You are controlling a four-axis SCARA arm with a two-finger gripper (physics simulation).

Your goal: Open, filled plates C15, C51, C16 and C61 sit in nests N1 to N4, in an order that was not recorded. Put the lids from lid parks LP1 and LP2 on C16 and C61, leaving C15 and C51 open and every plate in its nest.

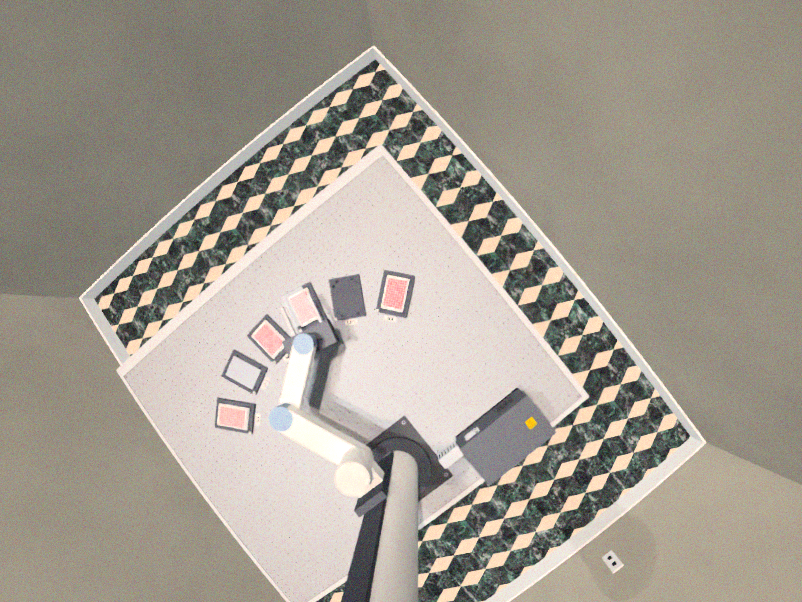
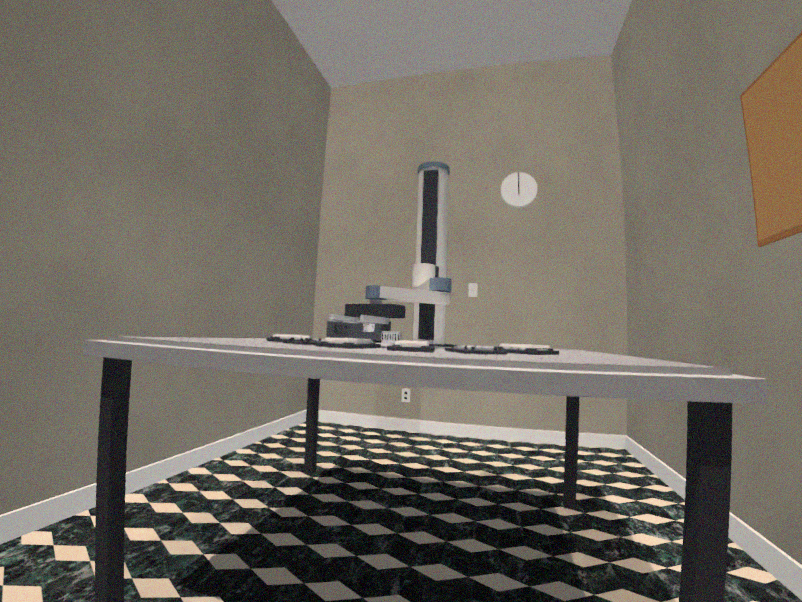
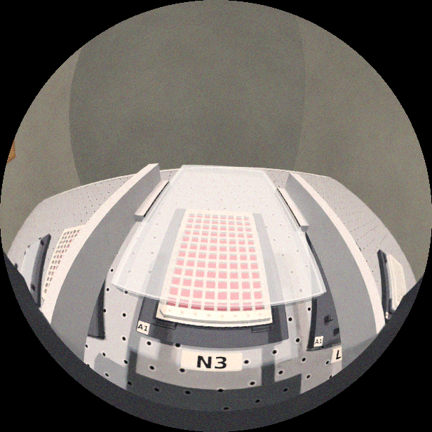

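Pixels of known places: gripper, between the fingertips: (image 1: 295,300) (image 2: 345,317); arm's base, origin of its link: (image 1: 398,467).
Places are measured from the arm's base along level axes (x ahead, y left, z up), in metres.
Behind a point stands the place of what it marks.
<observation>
My gripper (image 1: 305,313) (image 3: 224,176) is shut on a clear lid (image 3: 225,187), holding it level by its two long sides above nest N3 (image 3: 165,334). The open plate in N3 (image 3: 187,316) has pink wells and shows through the lid; a gap separates them. Open plates also sit in N4 (image 1: 396,292) {x 0.533, y -0.421, z 0.035 m}, N2 (image 1: 268,337) {x 0.711, y 0.077, z 0.035 m} and N1 (image 1: 234,416) {x 0.555, y 0.385, z 0.039 m}. Lid park LP1 (image 1: 347,297) {x 0.638, y -0.262, z 0.023 m} (image 3: 325,320) is empty. Lid park LP2 holds the other lid (image 1: 244,370) {x 0.673, y 0.240, z 0.031 m}. No plate codes can be read, so I cannot tell which plate is which.
The nests and parks stand in an arc on the speckled table (image 1: 388,213) {x 0.796, y -0.590, z 0.013 m} (image 2: 194,353) {x 1.050, y -0.351, z -0.009 m}. N2 and LP2 are left of N3, LP1 and N4 right. The dark controller box (image 1: 505,437) {x -0.104, y -0.400, z 0.127 m} stands beside the arm's base (image 1: 424,453) {x -0.011, y -0.119, z 0.020 m}.
</observation>
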